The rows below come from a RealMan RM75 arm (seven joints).
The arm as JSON. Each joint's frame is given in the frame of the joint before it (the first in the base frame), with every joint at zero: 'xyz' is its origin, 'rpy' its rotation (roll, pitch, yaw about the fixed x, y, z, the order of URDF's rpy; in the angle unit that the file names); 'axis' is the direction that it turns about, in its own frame. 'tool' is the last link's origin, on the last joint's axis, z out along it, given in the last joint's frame.
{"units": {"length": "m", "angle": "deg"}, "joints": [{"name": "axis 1", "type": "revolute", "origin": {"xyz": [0.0, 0.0, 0.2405], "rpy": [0.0, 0.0, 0.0]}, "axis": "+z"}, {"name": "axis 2", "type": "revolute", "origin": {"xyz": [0.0, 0.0, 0.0], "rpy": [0.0, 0.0, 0.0]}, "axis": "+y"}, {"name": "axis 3", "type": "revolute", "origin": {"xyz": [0.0, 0.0, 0.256], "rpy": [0.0, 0.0, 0.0]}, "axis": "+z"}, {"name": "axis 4", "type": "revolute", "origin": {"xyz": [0.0, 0.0, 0.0], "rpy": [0.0, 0.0, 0.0]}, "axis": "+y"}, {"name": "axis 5", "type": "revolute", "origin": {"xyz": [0.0, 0.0, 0.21], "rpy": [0.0, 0.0, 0.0]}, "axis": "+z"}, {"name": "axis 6", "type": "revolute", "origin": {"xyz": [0.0, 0.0, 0.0], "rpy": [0.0, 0.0, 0.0]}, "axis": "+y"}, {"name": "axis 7", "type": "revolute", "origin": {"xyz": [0.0, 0.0, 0.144], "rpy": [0.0, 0.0, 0.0]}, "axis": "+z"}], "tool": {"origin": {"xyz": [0.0, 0.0, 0.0], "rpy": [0.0, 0.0, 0.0]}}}
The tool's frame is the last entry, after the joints.
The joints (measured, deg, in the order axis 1, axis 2, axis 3, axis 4, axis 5, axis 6, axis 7), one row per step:
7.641 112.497 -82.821 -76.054 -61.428 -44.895 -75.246
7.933 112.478 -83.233 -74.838 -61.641 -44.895 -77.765
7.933 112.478 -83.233 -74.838 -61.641 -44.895 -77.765
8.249 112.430 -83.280 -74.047 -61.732 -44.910 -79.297
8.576 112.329 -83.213 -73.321 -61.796 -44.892 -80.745
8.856 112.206 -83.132 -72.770 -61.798 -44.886 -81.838
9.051 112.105 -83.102 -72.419 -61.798 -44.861 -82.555
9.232 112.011 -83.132 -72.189 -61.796 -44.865 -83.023
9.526 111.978 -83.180 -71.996 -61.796 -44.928 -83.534
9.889 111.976 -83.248 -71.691 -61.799 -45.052 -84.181
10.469 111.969 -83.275 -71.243 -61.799 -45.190 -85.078
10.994 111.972 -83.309 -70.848 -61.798 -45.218 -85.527
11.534 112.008 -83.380 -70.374 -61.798 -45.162 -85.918
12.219 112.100 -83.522 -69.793 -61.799 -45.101 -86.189
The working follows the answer.
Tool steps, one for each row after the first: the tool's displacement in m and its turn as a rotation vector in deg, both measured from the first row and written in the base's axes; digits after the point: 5 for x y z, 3 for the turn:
0.00382 0.00069 -0.00498 0.243 -2.179 0.405
0.00382 0.00069 -0.00498 0.243 -2.179 0.405
0.00599 0.00179 -0.00687 0.546 -3.476 0.690
0.00815 0.00312 -0.00771 0.966 -4.727 0.942
0.00972 0.00428 -0.00792 1.316 -5.669 1.159
0.01067 0.00510 -0.00803 1.543 -6.312 1.316
0.01090 0.00575 -0.00824 1.643 -6.760 1.510
0.00993 0.00668 -0.00882 1.726 -7.179 1.925
0.00888 0.00771 -0.00995 1.767 -7.664 2.427
0.00723 0.00954 -0.01116 1.903 -8.328 3.124
0.00579 0.01132 -0.01222 1.916 -8.651 3.531
0.00461 0.01321 -0.01371 1.877 -8.912 3.806
0.00274 0.01547 -0.01606 1.678 -9.034 4.107

Tool pose at each row, in the base's axes (x y z in m, rotation vector in deg; rounded; the steps above come from the unrounded poses):
0.19842 0.35273 0.08632 -46.368 -111.301 -46.955
0.20224 0.35342 0.08133 -45.213 -113.181 -48.133
0.20224 0.35342 0.08133 -45.213 -113.181 -48.133
0.20441 0.35452 0.07945 -44.372 -114.217 -48.954
0.20657 0.35585 0.07861 -43.498 -115.132 -49.876
0.20814 0.35702 0.07840 -42.784 -115.804 -50.585
0.20909 0.35783 0.07829 -42.291 -116.269 -51.053
0.20932 0.35848 0.07808 -41.893 -116.647 -51.273
0.20836 0.35941 0.07750 -41.280 -117.062 -51.325
0.20730 0.36044 0.07637 -40.578 -117.577 -51.320
0.20565 0.36227 0.07516 -39.557 -118.235 -51.378
0.20421 0.36405 0.07410 -39.018 -118.598 -51.314
0.20303 0.36594 0.07261 -38.669 -118.909 -51.251
0.20116 0.36820 0.07026 -38.433 -119.199 -50.947

